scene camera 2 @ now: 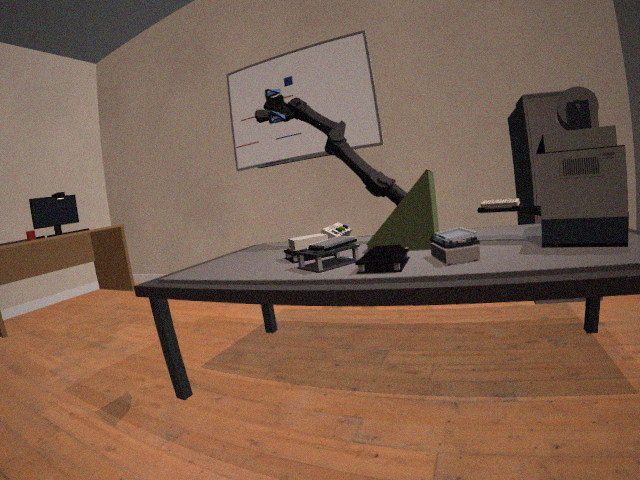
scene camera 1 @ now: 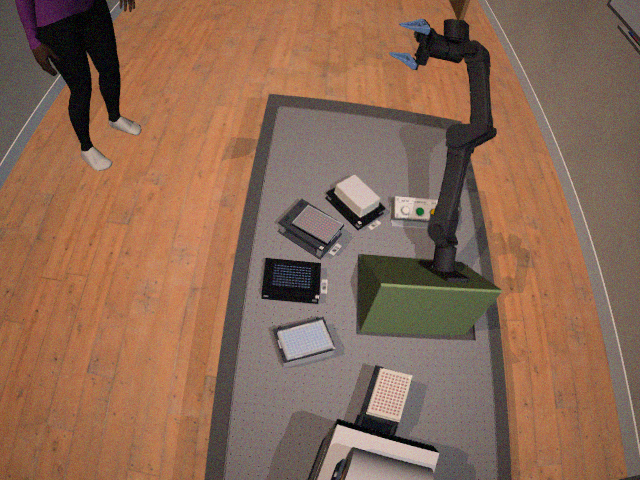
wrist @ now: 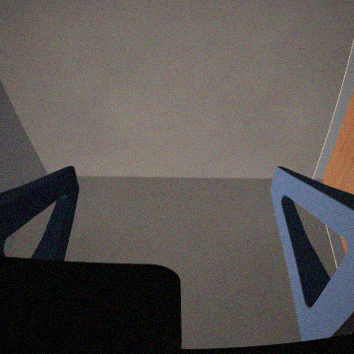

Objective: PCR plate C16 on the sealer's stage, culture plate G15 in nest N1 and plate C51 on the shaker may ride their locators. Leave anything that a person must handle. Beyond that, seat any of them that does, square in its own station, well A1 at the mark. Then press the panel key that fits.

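My gripper (scene camera 1: 395, 39) (scene camera 2: 275, 105) (wrist: 174, 177) is open and empty, high beyond the table's far end and away from every plate. A cream plate with reddish wells (scene camera 1: 390, 393) (scene camera 2: 499, 202) lies on the sealer's stage (scene camera 1: 376, 424) (scene camera 2: 496, 209). A pale blue-welled plate (scene camera 1: 306, 339) (scene camera 2: 456, 236) lies on a light box-shaped station (scene camera 2: 454, 253). A dark plate with blue wells (scene camera 1: 292, 275) lies in a black nest. A grey plate with reddish wells (scene camera 1: 317, 223) sits off-centre on a raised stand. Labels, A1 marks and exact seating are too small to tell.
A tall white block (scene camera 1: 356, 195) (scene camera 2: 307, 241) sits on another black station. The button panel (scene camera 1: 410, 202) (scene camera 2: 333, 229) is partly behind the arm in scene camera 1. The green wedge mount (scene camera 1: 423, 310) (scene camera 2: 413, 217) bears the arm. The sealer (scene camera 2: 584, 191) is tall. A person (scene camera 1: 85, 46) stands beside the table.
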